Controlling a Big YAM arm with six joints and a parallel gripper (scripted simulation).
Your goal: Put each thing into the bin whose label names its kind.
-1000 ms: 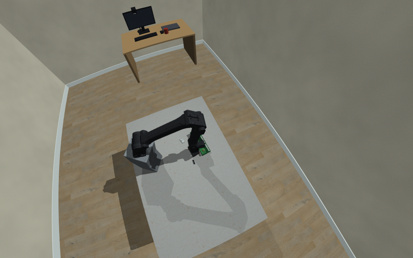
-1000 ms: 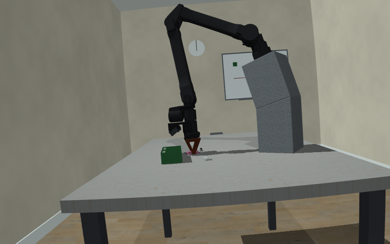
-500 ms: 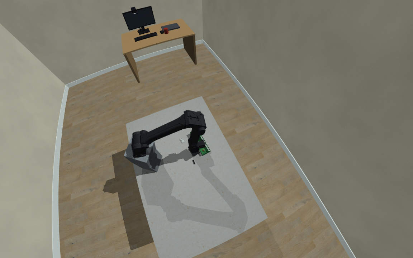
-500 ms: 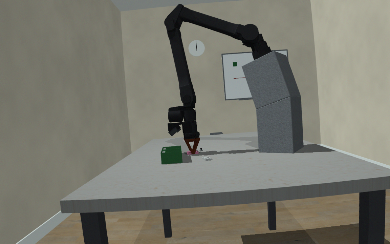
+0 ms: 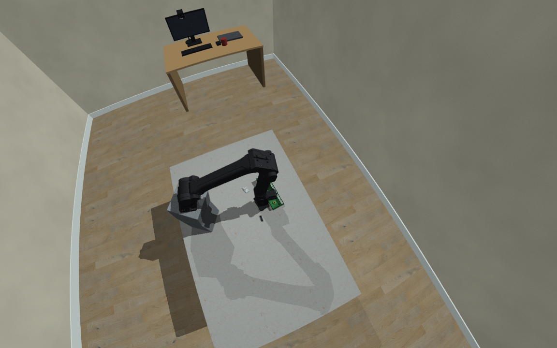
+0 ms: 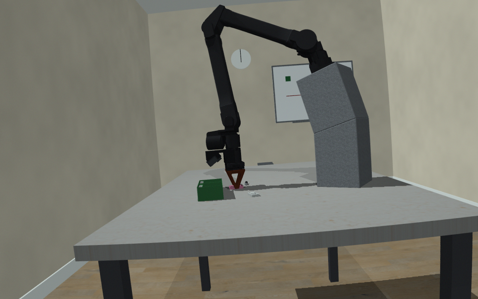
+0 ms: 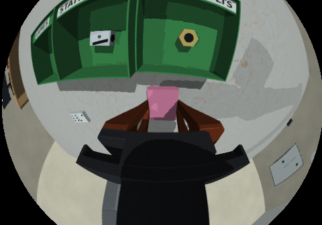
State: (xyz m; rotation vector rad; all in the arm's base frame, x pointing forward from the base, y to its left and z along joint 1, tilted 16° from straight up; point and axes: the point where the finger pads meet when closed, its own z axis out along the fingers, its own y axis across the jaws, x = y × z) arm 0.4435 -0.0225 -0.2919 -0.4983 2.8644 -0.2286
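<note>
Now: the grey-white piece 8 cm to the left of my hand, 7 cm ahead of it and 1 cm above it. The rest, counted from my hand: pink eraser (right at my hand); then brass nut (9 cm ahead); then black battery (8 cm to the right, 3 cm behind).
</note>
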